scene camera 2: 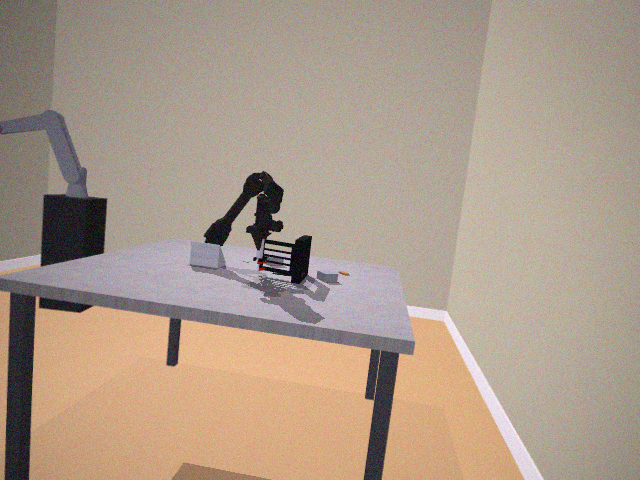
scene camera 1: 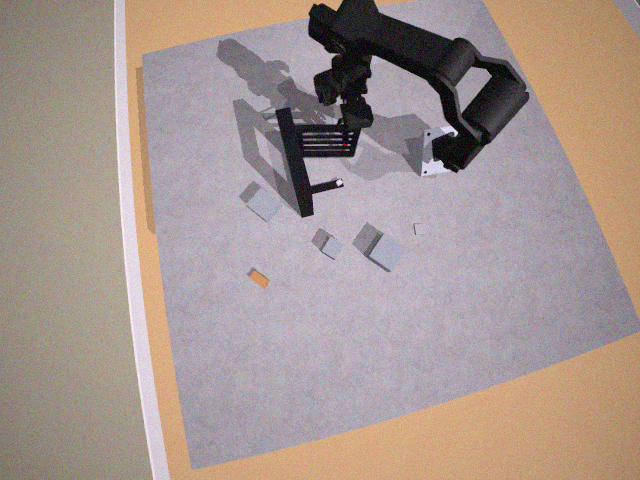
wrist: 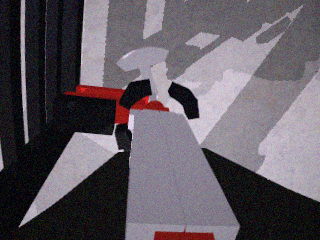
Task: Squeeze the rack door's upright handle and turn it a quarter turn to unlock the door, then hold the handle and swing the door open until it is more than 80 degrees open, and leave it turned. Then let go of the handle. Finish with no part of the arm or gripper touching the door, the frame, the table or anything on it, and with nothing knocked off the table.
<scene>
I see my gripper (scene camera 1: pixel 347 116) and a slatted door (scene camera 1: pixel 346 134).
My gripper is seen too in scene camera 2 (scene camera 2: pixel 259 249) and in the wrist view (wrist: pixel 162 160). The slatted door also shows in the wrist view (wrist: pixel 53 118).
</scene>
